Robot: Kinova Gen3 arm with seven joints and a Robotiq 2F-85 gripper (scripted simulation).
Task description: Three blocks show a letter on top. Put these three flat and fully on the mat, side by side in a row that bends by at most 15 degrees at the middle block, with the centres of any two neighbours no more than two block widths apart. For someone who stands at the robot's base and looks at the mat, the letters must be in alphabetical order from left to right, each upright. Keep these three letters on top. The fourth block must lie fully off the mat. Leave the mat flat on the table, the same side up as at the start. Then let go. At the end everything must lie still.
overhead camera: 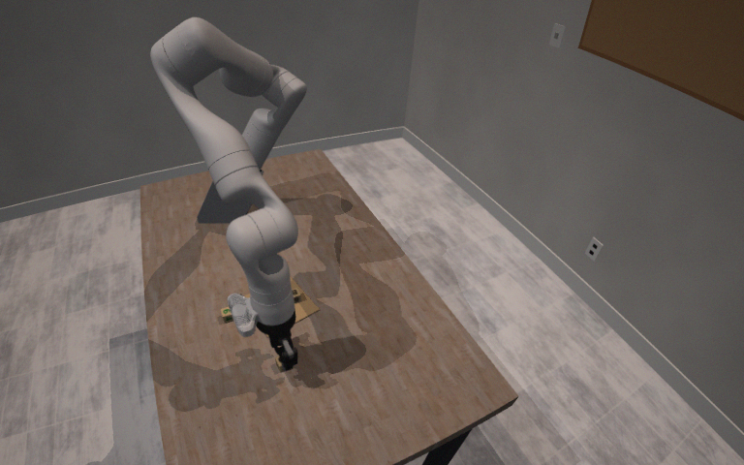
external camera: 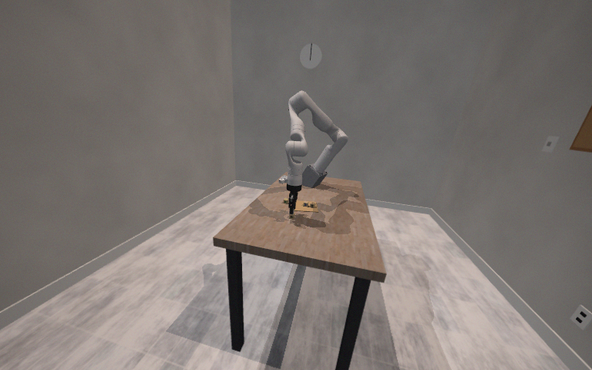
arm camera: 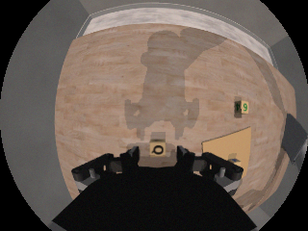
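Now: the block 4 cm below my hand. Also, from my hand: tan mat: 17 cm behind, 5 cm below, 2 cm to the left.
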